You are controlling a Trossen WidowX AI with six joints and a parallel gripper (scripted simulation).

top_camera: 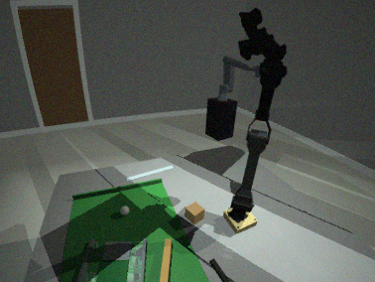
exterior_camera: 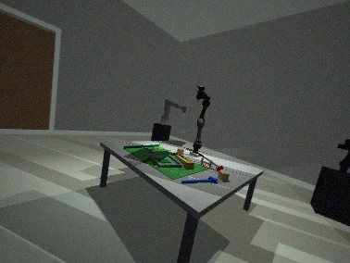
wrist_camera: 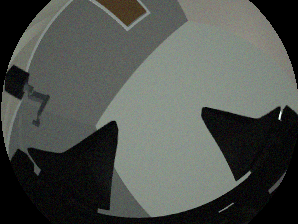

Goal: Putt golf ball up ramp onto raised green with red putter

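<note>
The wooden stand lies 31 cm ahead of my gripper tip, 41 cm to the left of it and 76 cm below it. Also, from my gripper tip: green mat: 53 cm ahead, 6 cm to the left, 79 cm below; white golf ball: 48 cm ahead, 12 cm to the right, 77 cm below; blue tool: 68 cm ahead, 52 cm to the left, 78 cm below.
</note>
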